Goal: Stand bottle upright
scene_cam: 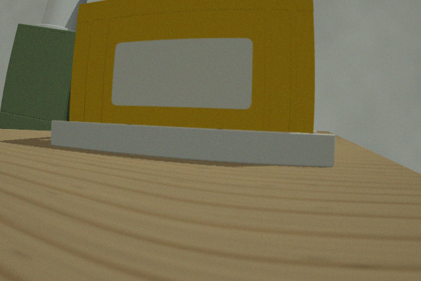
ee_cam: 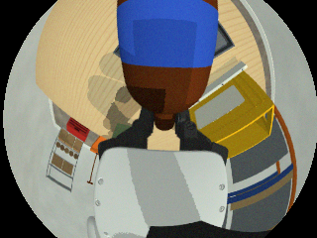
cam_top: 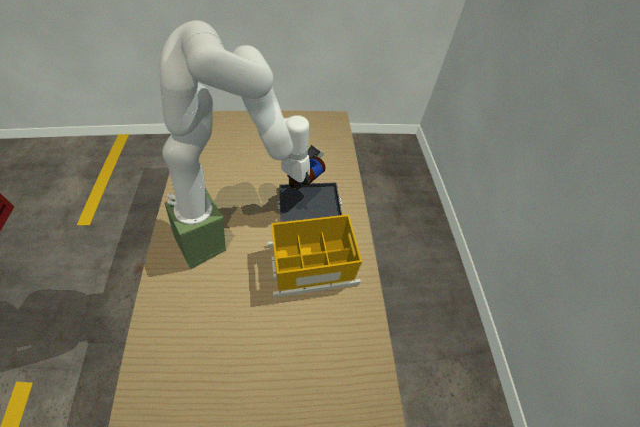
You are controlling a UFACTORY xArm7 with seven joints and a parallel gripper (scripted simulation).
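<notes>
The bottle lies 3 cm ahead of my hand and 5 cm to the left of it. The rest, counted from my hand: dark grey tray 5 cm ahead, 5 cm to the left, 18 cm below; crate 11 cm ahead, 22 cm to the right, 11 cm below.
</notes>
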